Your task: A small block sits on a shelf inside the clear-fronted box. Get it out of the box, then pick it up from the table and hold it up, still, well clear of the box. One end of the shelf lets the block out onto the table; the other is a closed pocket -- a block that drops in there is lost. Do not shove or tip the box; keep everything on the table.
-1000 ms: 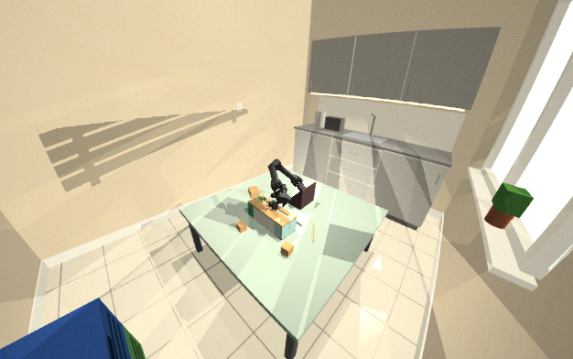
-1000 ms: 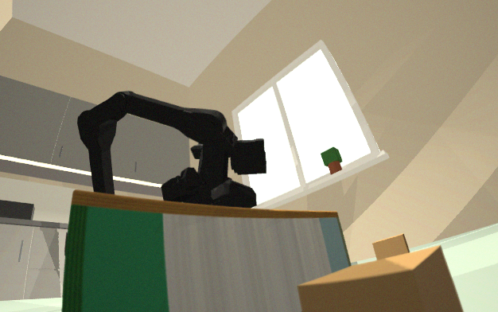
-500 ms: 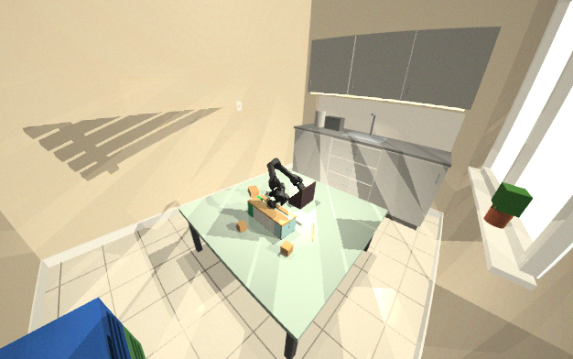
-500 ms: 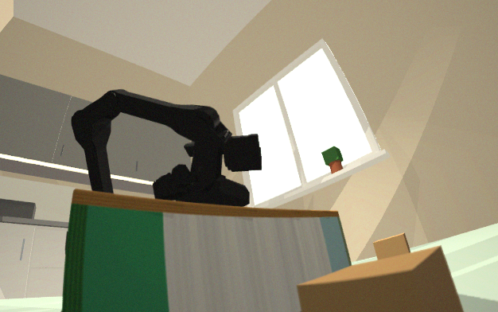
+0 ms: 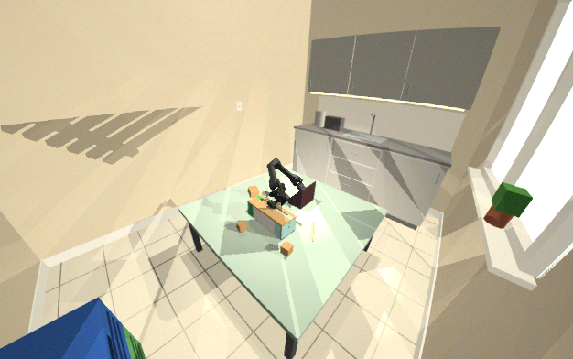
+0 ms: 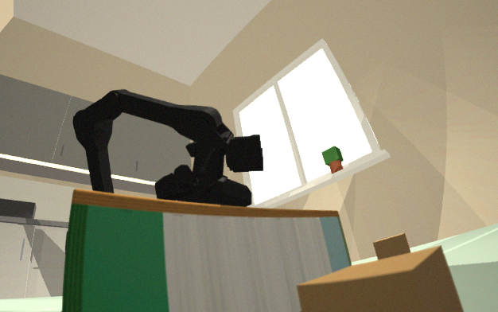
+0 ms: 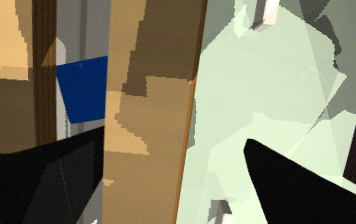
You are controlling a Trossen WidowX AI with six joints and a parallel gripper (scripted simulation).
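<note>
Right now the box is 40 mm ahead of my gripper tip and 30 mm below it. Also, from my gripper tip: thin stick 310 mm to the left, 80 mm below, 40 mm behind; small blue block 50 mm ahead, 30 mm to the right.
</note>
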